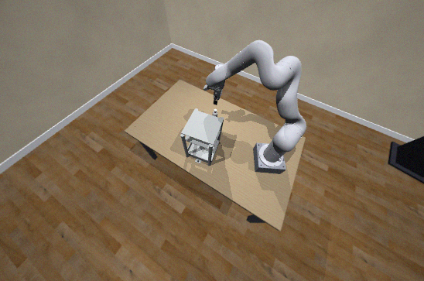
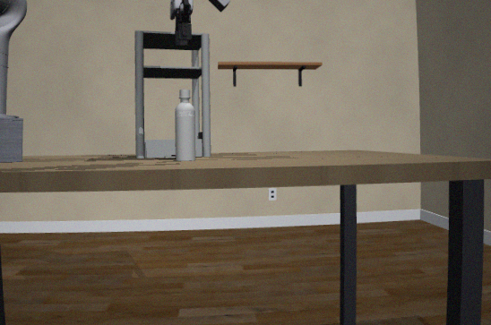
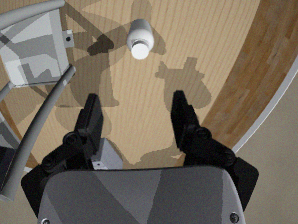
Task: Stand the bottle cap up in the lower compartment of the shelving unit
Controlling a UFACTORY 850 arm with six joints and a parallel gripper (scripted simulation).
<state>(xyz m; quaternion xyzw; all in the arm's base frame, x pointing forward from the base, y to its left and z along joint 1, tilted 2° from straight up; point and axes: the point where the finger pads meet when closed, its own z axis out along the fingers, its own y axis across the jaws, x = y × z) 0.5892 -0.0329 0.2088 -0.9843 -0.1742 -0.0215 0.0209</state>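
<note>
My hand is 20 cm above the white bottle. The rest, counted from my hand: shelving unit 11 cm behind, 30 cm to the left, 12 cm below.
</note>
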